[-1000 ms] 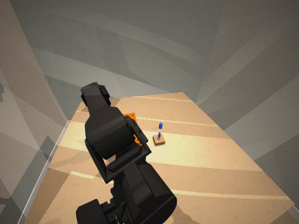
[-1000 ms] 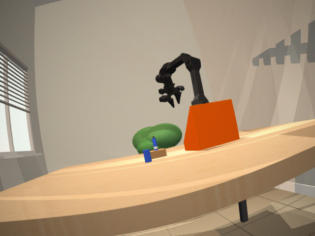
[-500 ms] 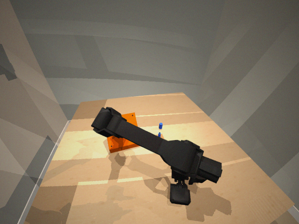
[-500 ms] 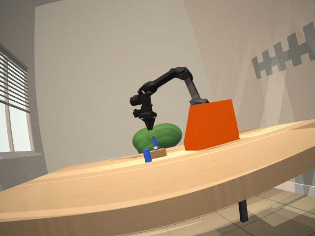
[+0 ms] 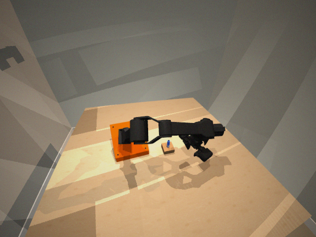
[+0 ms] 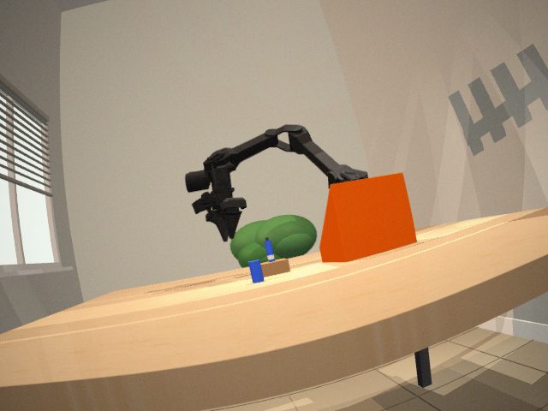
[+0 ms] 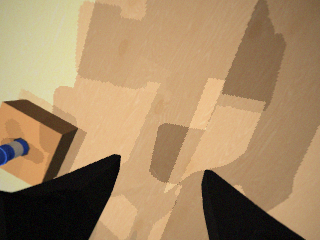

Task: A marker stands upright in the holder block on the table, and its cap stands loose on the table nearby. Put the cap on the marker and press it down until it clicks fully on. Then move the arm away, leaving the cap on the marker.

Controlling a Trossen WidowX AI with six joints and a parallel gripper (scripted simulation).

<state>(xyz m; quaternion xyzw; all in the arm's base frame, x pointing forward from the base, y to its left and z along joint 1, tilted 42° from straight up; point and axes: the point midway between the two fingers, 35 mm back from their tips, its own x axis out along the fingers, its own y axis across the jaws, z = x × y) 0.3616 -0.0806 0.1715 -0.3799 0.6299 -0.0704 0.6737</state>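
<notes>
Now: the blue cap 25 cm to the left of my gripper tip, 8 cm below it and 5 cm behind it. The rest, counted from my gripper tip: wooden holder block (13 cm to the left, 10 cm behind, 9 cm below).
</notes>
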